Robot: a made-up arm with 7 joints.
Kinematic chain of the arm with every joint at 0, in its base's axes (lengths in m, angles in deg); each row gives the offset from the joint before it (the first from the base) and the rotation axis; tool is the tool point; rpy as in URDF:
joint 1: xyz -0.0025 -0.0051 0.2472 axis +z
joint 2: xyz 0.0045 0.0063 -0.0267 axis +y
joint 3: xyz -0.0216 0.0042 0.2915 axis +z
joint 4: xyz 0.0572 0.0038 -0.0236 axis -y
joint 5: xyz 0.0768 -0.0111 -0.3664 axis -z
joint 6: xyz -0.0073 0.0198 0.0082 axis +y
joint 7: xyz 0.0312 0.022 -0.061 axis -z
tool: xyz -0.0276 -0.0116 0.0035 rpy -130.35 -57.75 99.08
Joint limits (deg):
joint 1: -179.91..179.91
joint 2: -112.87..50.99
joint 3: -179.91..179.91
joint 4: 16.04..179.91
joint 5: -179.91..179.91
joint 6: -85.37..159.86
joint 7: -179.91..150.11
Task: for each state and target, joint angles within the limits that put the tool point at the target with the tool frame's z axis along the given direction. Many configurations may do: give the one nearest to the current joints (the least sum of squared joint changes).
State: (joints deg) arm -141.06 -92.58 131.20 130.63 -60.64 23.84 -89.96
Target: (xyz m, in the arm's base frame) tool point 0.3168 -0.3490 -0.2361 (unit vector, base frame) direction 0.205 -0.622 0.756
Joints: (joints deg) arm -179.91 -112.28 130.52 110.20 -43.27 32.60 -72.08
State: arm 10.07 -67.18 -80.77 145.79 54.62 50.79 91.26
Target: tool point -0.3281 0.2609 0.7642 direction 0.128 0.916 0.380
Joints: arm -28.04 -37.48 -68.68 178.24 68.02 38.38 83.32
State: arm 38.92 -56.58 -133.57 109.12 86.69 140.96 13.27
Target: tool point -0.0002 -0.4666 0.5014 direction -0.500 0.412 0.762
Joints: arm 45.98 -27.91 -120.53 95.65 75.34 141.43 23.89
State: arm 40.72 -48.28 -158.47 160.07 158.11 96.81 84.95
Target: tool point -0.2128 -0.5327 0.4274 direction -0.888 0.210 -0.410
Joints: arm 79.77 -69.21 -139.19 179.91 178.20 128.07 65.04
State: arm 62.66 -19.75 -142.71 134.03 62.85 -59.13 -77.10
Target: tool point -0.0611 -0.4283 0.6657 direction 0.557 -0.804 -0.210
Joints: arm 58.09 -23.77 -115.15 136.41 101.75 -73.94 -77.62
